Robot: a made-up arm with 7 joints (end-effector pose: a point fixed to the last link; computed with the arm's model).
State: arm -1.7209 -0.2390 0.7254 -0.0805 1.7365 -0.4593 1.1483
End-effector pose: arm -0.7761 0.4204 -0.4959 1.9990 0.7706 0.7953
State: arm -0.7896 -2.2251 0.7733 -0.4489 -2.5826 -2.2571 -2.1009
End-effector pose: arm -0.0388 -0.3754 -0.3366 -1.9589 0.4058 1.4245
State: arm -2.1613 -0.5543 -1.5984 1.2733 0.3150 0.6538 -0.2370
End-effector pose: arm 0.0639 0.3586 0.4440 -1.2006 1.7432 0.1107
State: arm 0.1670 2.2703 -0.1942 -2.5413 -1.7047 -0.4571 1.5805
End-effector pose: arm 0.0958 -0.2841 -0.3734 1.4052 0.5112 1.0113
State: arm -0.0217 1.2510 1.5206 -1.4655 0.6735 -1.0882 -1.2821
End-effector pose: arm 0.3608 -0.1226 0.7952 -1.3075 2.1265 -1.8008
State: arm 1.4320 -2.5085 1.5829 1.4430 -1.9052 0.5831 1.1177
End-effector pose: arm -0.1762 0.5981 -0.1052 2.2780 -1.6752 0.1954
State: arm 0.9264 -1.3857 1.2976 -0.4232 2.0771 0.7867 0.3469
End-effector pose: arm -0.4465 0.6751 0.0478 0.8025 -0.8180 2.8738
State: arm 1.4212 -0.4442 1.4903 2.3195 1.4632 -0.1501 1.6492
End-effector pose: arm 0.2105 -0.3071 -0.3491 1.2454 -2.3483 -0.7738
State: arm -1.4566 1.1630 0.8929 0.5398 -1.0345 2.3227 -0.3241
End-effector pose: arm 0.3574 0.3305 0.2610 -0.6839 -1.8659 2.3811
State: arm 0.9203 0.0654 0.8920 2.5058 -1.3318 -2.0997 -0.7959
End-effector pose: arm -0.1740 -0.3611 0.2768 -1.1821 -0.3173 -0.5051
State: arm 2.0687 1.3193 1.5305 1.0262 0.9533 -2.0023 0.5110
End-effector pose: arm 0.6876 -0.2219 0.3688 0.3439 -1.1438 1.9894
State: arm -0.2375 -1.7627 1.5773 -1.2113 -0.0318 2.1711 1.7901
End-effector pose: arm -0.8026 -0.1483 -0.3263 0.8170 0.6255 -1.3308
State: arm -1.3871 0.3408 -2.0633 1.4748 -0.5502 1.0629 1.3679
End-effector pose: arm -0.0512 -0.0152 -0.0072 -0.6506 -1.9474 -1.2185
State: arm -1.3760 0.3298 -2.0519 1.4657 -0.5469 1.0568 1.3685
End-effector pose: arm -0.0505 -0.0202 -0.0030 -0.6438 -1.9608 -1.2137
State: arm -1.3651 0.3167 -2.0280 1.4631 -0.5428 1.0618 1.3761
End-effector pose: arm -0.0523 -0.0231 0.0030 -0.6252 -1.9611 -1.1926
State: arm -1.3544 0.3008 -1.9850 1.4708 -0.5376 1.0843 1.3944
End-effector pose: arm -0.0587 -0.0230 0.0118 -0.5900 -1.9393 -1.1467
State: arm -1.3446 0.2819 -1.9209 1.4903 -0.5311 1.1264 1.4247
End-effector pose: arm -0.0712 -0.0198 0.0237 -0.5412 -1.8897 -1.0733
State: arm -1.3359 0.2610 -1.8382 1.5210 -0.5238 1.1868 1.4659
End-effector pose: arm -0.0910 -0.0143 0.0393 -0.4890 -1.8087 -0.9776
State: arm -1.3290 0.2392 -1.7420 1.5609 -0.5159 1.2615 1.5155
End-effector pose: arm -0.1183 -0.0079 0.0590 -0.4448 -1.6977 -0.8690
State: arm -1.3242 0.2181 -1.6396 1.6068 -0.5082 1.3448 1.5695
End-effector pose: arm -0.1513 -0.0016 0.0836 -0.4178 -1.5630 -0.7602
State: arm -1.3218 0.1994 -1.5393 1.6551 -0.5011 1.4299 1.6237
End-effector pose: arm -0.1863 0.0048 0.1124 -0.4107 -1.4161 -0.6634
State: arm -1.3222 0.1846 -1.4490 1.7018 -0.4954 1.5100 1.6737
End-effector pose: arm -0.2189 0.0119 0.1434 -0.4210 -1.2709 -0.5868
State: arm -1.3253 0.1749 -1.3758 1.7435 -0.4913 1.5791 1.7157
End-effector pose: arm -0.2457 0.0203 0.1726 -0.4411 -1.1409 -0.5341
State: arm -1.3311 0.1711 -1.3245 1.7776 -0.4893 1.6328 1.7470
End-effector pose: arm -0.2649 0.0297 0.1961 -0.4636 -1.0365 -0.5042
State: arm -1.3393 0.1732 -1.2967 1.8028 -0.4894 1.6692 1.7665
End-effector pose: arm -0.2765 0.0390 0.2113 -0.4826 -0.9629 -0.4931
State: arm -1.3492 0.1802 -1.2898 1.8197 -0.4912 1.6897 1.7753
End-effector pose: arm -0.2820 0.0472 0.2180 -0.4957 -0.9185 -0.4955
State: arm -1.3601 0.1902 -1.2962 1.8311 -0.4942 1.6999 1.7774
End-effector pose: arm -0.2839 0.0544 0.2190 -0.5044 -0.8932 -0.5055
